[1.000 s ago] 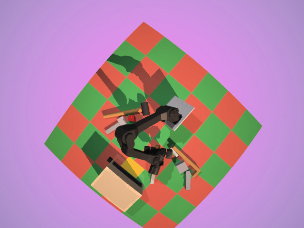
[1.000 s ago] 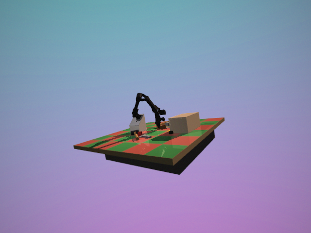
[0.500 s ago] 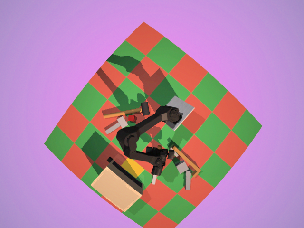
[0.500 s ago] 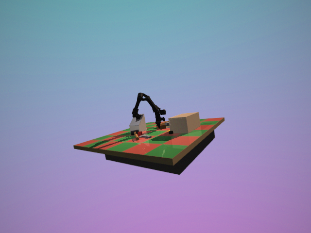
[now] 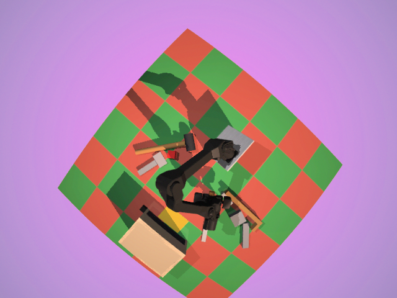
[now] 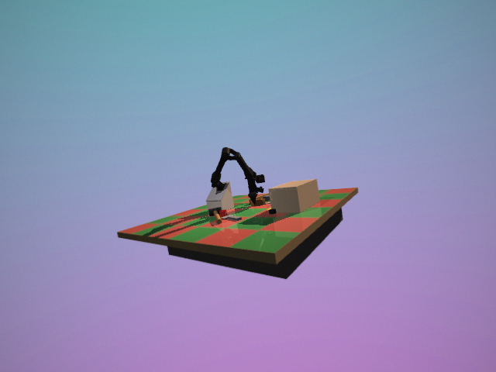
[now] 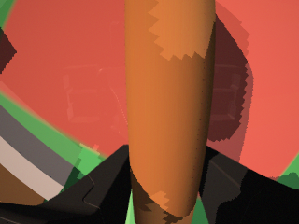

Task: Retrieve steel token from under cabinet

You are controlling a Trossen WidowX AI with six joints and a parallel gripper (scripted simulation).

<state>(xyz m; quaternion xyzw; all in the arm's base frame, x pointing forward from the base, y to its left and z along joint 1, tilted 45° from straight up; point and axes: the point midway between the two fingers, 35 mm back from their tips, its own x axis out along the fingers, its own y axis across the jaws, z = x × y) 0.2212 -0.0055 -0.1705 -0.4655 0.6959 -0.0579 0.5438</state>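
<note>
Right now my gripper tip is 5 cm past the pale bar and 7 cm to the right of it. Also, from my gripper tip: grey block: 1 cm behind, 20 cm to the left, 1 cm above; grey bar: 3 cm ahead, 32 cm to the left; red cube: 2 cm behind, 31 cm to the right, 1 cm above.
</note>
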